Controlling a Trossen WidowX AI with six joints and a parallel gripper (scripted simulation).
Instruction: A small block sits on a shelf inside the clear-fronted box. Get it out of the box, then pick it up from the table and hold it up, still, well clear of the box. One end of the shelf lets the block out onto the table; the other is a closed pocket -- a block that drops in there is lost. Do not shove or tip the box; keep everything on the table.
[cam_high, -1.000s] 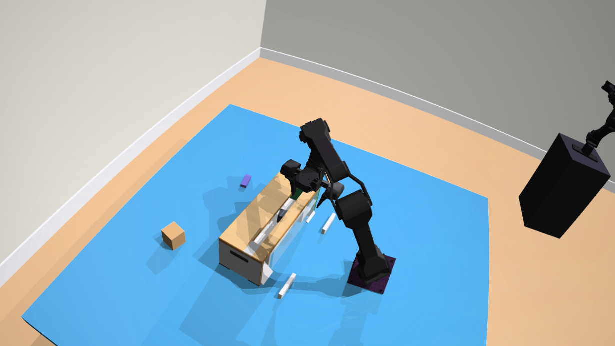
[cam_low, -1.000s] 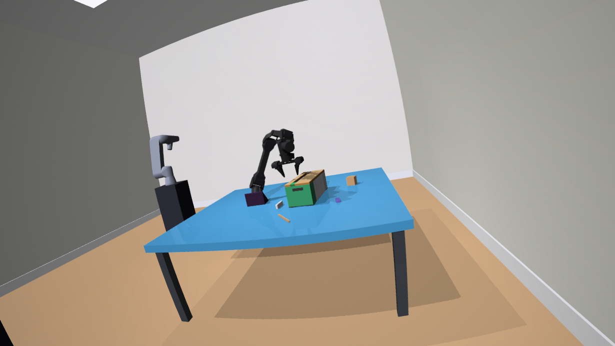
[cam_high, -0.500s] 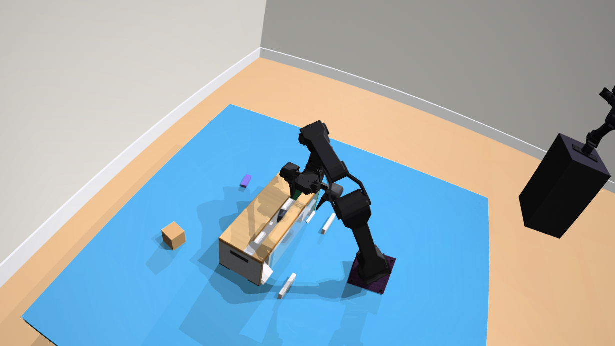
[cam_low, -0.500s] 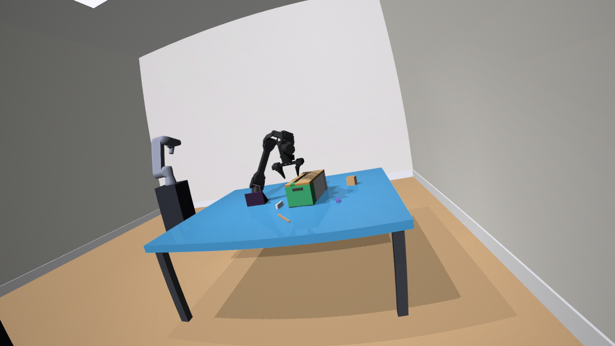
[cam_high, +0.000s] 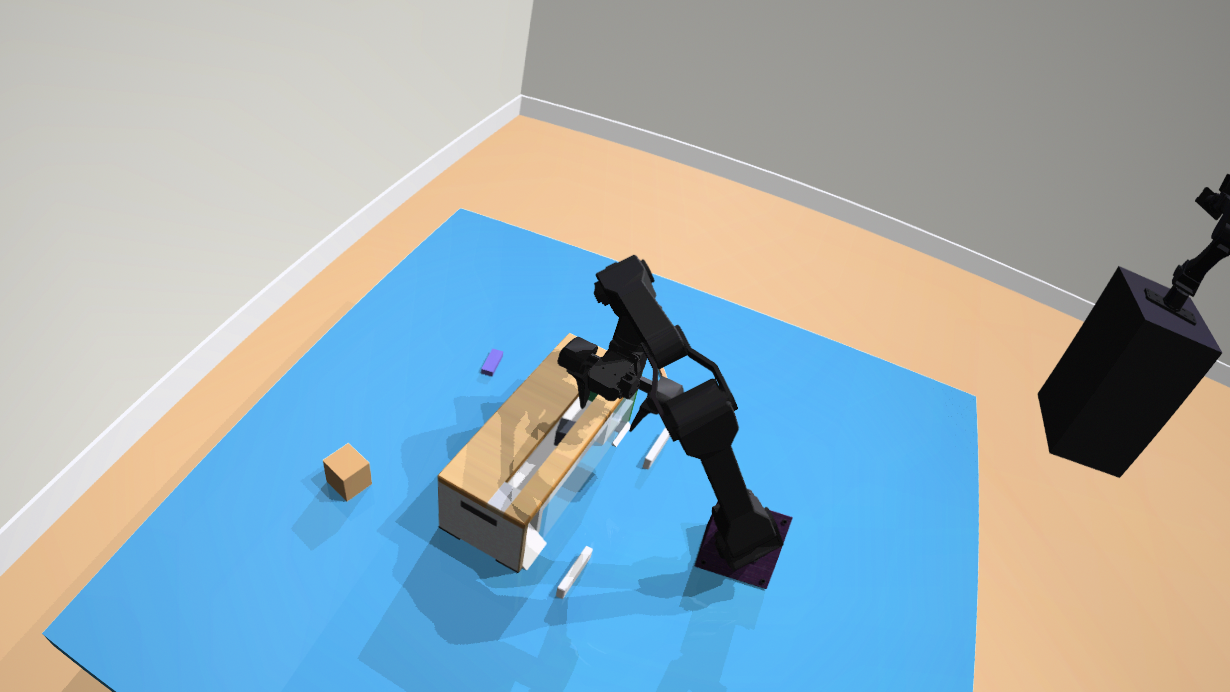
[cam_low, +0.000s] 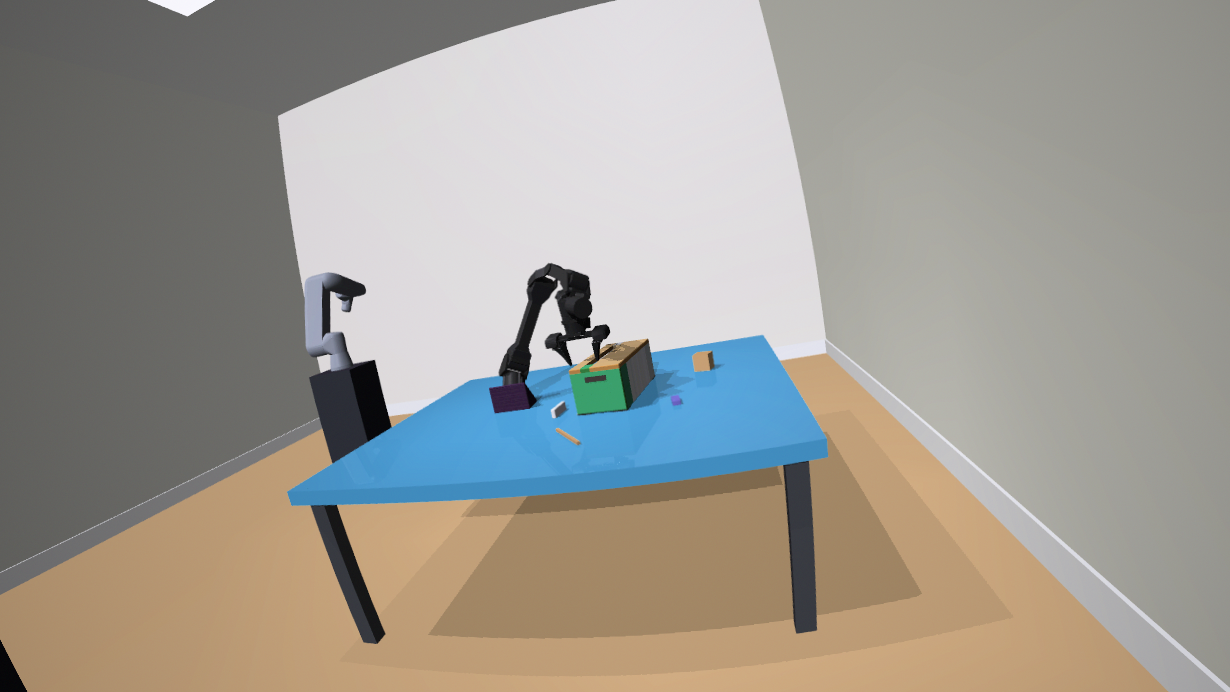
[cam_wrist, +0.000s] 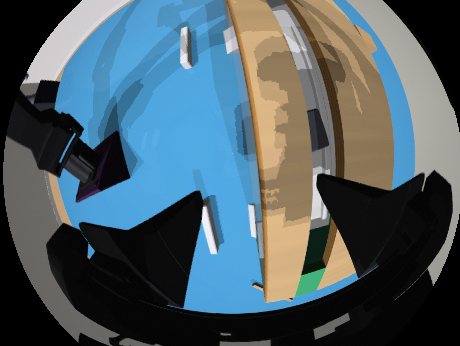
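Now: gripper tip 4 cm short of the box, 5 cm to the right of it and 6 cm above it. Also, from my gripper tip: tan cube: 35 cm ahead, 21 cm to the left, 9 cm below; tan stick: 2 cm behind, 33 cm to the right, 12 cm below.
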